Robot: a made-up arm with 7 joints.
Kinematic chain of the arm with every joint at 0, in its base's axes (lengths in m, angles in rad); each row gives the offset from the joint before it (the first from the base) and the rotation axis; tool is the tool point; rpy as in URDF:
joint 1: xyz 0 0 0 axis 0.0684 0.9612 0.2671
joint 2: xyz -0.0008 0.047 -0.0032 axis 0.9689 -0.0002 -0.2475
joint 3: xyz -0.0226 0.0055 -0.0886 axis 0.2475 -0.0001 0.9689
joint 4: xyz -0.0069 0 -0.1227 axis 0.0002 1 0
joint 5: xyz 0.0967 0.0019 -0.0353 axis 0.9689 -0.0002 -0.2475
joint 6: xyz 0.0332 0 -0.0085 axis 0.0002 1 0
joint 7: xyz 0.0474 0 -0.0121 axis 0.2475 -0.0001 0.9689
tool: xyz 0 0 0 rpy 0 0.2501 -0.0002
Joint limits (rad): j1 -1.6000..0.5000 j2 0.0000..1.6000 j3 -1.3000..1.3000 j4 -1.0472..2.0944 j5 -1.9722..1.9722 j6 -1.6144..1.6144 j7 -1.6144..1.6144
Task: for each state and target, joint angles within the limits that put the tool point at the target. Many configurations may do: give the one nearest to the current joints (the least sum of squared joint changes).
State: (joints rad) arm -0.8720 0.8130 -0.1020 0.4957 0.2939 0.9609 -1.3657
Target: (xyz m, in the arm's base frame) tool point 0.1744 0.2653 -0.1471
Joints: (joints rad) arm -0.1404 0.9213 0.0765 -0.0656 0.4092 1.1880 -1.3657
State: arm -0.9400 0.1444 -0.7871 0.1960 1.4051 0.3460 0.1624
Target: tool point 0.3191 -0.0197 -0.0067
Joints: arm -1.1750 0.4129 -0.5060 0.0481 1.4254 0.4110 0.1624
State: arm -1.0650 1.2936 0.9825 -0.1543 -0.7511 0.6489 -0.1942
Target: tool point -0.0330 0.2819 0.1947
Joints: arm -1.2883 1.5476 1.3000 -0.0838 -0.7066 0.5940 -0.1942
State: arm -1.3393 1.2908 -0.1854 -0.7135 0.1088 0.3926 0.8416
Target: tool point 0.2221 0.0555 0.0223
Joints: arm -1.0300 1.1105 -0.5067 -0.7266 0.0761 0.3829 0.8416
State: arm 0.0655 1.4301 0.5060 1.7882 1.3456 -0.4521 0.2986
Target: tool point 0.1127 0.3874 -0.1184
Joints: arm -0.6107 1.3197 0.6215 1.8240 1.3569 -0.9003 0.2986
